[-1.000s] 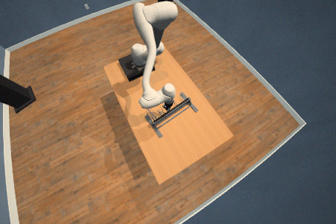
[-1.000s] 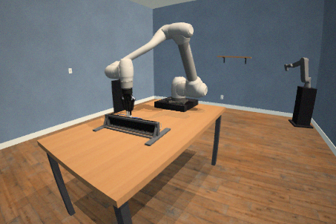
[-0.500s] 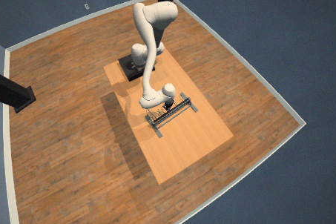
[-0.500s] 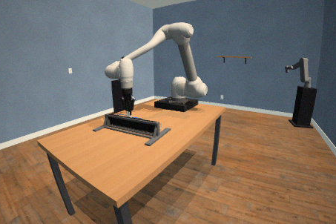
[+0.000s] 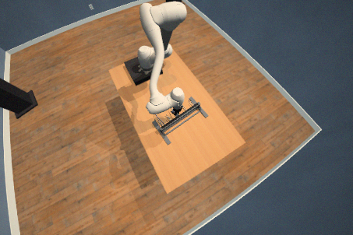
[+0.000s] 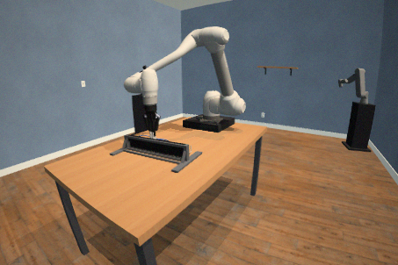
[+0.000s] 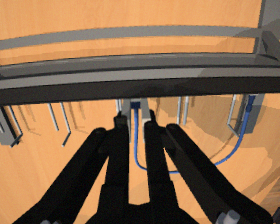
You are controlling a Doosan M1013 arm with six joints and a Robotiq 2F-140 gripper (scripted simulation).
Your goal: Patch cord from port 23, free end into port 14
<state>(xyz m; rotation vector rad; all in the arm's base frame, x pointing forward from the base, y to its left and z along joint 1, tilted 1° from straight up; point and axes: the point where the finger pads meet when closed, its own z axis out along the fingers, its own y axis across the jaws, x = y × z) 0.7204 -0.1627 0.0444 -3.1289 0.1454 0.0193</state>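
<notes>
The free end of patch cord lies 1 cm ahead of my hand and 3 cm below it.
</notes>
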